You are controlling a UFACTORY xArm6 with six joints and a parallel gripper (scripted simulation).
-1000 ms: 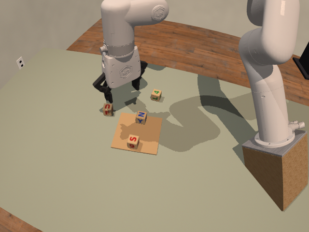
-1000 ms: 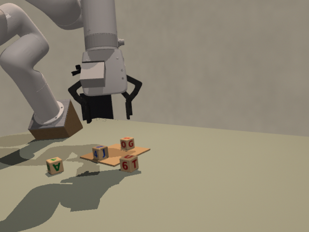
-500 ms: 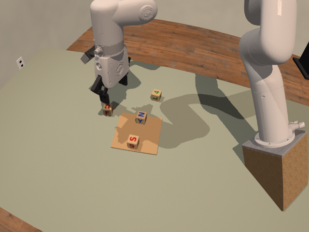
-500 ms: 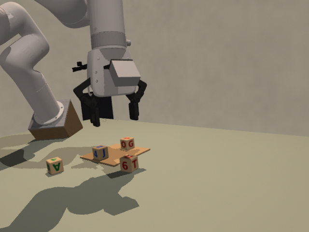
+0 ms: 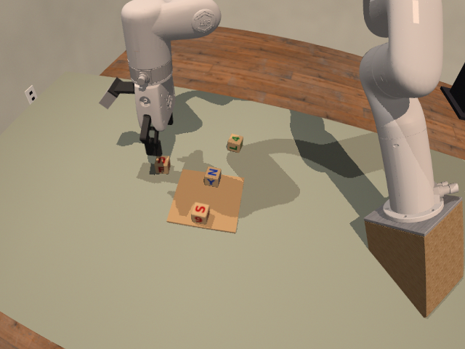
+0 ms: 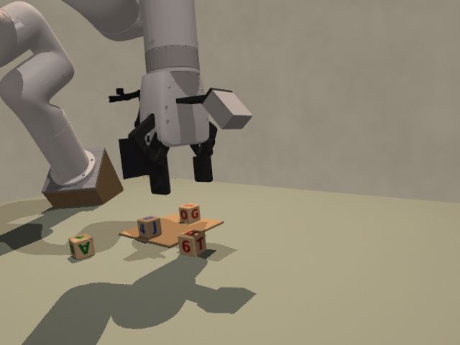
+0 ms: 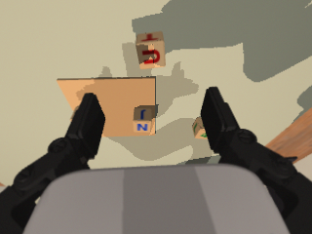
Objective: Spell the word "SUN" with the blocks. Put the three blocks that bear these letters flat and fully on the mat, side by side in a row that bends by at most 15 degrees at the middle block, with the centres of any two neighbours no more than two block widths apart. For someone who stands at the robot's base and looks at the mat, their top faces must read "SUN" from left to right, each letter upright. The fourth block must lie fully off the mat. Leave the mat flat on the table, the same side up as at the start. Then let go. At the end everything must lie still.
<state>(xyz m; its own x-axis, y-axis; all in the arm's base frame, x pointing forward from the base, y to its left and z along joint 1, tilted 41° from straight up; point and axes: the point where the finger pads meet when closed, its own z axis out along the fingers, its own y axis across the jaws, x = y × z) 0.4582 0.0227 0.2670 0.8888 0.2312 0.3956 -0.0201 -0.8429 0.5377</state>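
My hand is 90 mm above the U block and 10 mm short of it. From my hand the other things lie so: tan mat: 110 mm below, 110 mm behind, 70 mm to the left; N block: 110 mm behind, 90 mm below, 20 mm to the left; S block: 120 mm to the left, 100 mm behind, 90 mm below.
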